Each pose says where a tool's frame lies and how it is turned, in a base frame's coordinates. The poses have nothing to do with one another.
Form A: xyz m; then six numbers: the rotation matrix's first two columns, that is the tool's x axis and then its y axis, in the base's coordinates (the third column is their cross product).
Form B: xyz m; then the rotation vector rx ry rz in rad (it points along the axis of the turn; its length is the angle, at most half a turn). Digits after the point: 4 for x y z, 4 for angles.
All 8 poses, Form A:
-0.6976 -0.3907 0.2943 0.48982 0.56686 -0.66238 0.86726 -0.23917 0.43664
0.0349 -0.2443 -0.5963 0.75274 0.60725 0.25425 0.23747 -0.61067 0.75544
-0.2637 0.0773 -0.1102 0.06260 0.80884 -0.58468 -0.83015 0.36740 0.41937
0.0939 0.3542 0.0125 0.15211 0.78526 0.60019 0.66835 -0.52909 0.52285
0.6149 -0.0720 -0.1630 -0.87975 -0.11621 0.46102 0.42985 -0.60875 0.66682
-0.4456 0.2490 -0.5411 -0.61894 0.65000 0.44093 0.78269 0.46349 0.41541
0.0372 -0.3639 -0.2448 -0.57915 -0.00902 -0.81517 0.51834 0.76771 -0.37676
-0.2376 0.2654 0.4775 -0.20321 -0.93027 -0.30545 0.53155 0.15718 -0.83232
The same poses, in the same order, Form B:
-0.6976 -0.3907 0.2943 1.9334 1.1861 -0.4741
0.0349 -0.2443 -0.5963 2.2131 0.6300 0.6476
-0.2637 0.0773 -0.1102 -0.0300 0.8605 1.2386
0.0939 0.3542 0.0125 2.2796 1.4492 1.3243
0.6149 -0.0720 -0.1630 -0.5424 -1.1855 -2.5105
-0.4456 0.2490 -0.5411 -1.2406 -2.4921 -0.8812
0.0372 -0.3639 -0.2448 0.3802 2.0801 -0.7595
-0.2376 0.2654 0.4775 -0.4887 1.1005 -1.4266

